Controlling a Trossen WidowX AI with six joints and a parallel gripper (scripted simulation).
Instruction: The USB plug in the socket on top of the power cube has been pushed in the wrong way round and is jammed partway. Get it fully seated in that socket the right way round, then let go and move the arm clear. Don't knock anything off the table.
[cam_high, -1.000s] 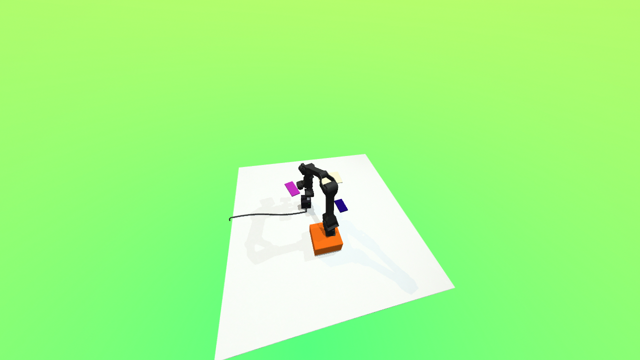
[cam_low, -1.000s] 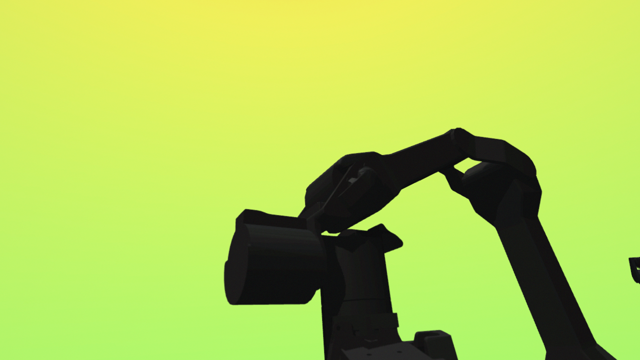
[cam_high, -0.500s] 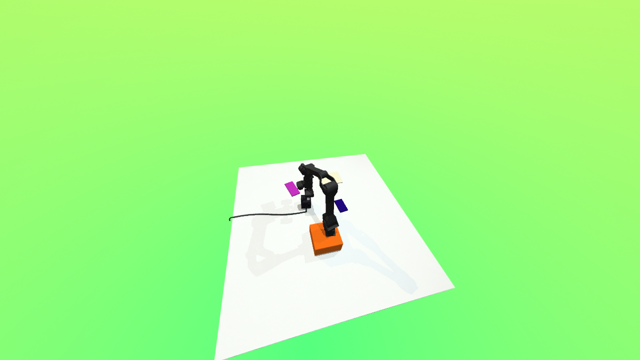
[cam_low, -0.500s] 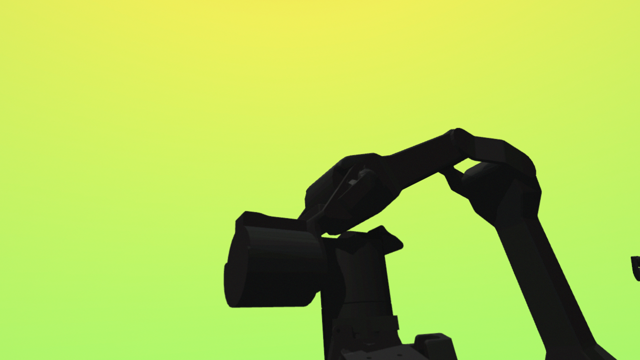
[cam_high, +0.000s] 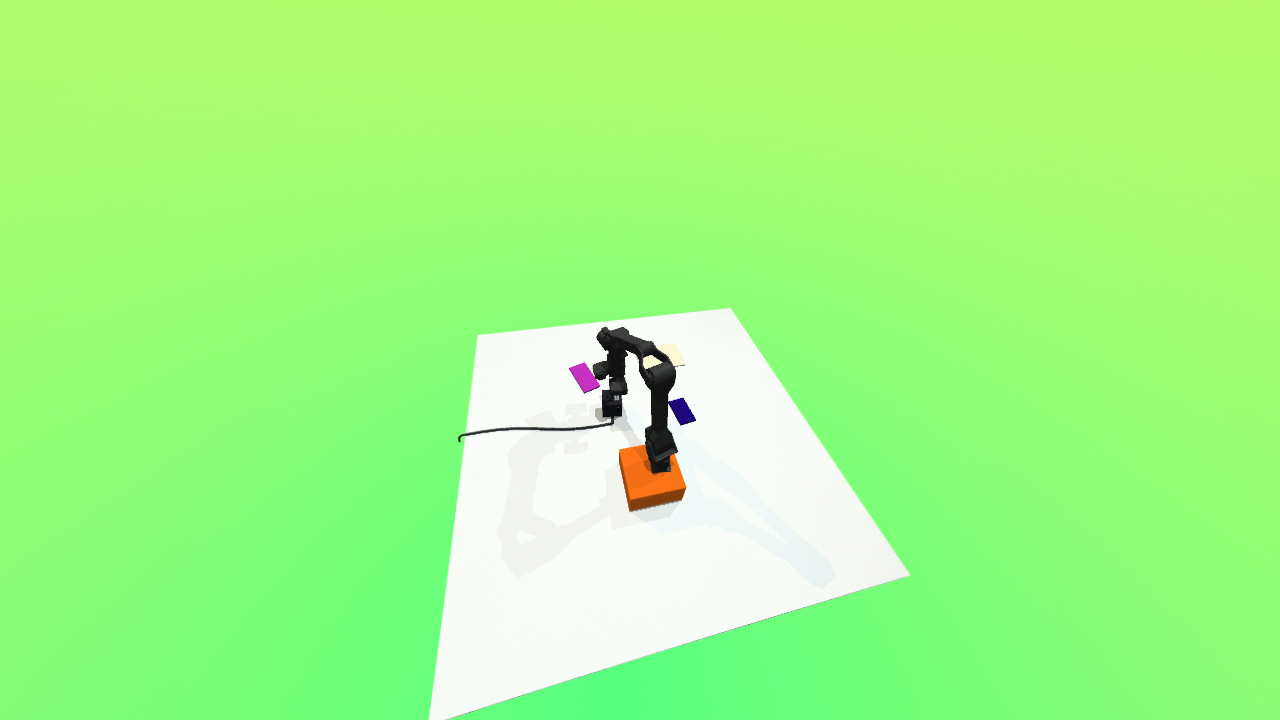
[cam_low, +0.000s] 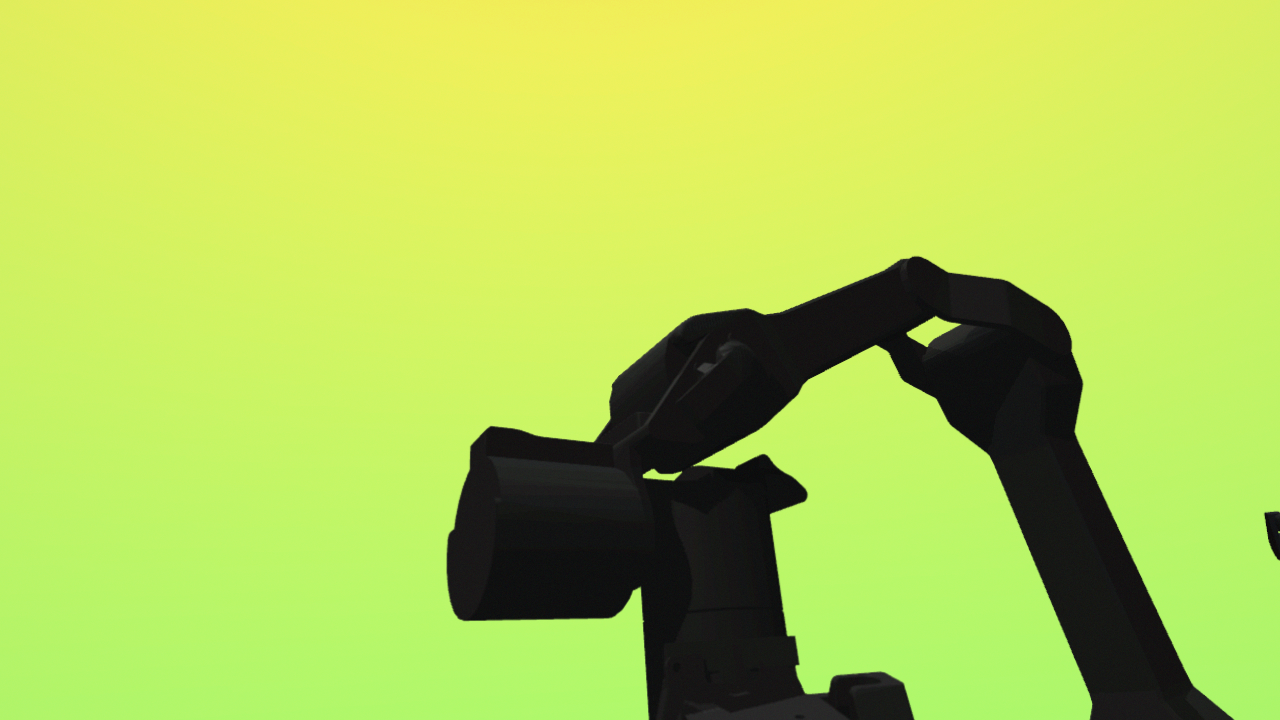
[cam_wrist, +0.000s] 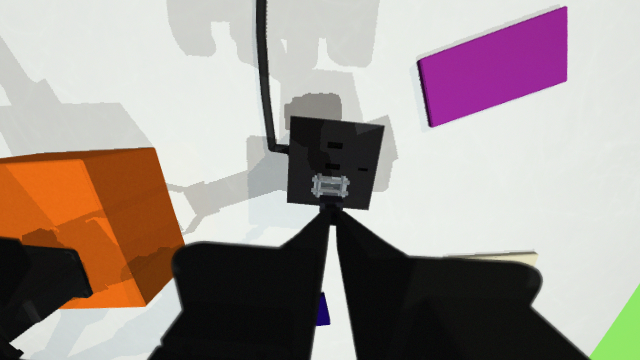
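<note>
My gripper tip is 20 mm above the dark USB plug. From my gripper tip the other things lie so: dark blue patch: 260 mm to the right, 130 mm below, 30 mm behind; then cream patch: 280 mm ahead, 210 mm to the right, 130 mm below; then magenta flat plate: 170 mm ahead, 130 mm to the left, 130 mm below.
</note>
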